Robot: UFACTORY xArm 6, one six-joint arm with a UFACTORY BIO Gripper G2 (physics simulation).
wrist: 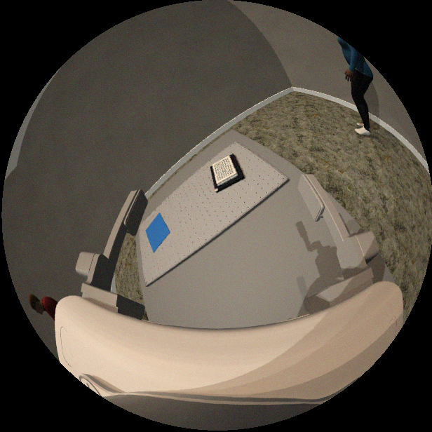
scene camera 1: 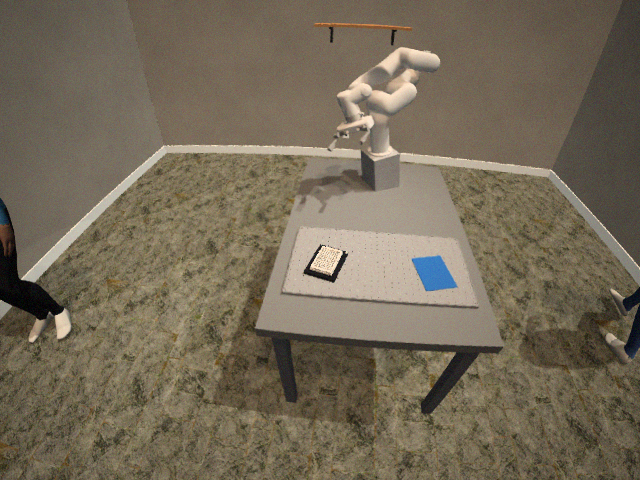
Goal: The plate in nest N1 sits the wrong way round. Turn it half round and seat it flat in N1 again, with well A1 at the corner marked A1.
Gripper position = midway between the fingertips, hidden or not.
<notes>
In view: the gripper (wrist: 220, 184) and a blue sheet (scene camera 1: 434, 274).
</notes>
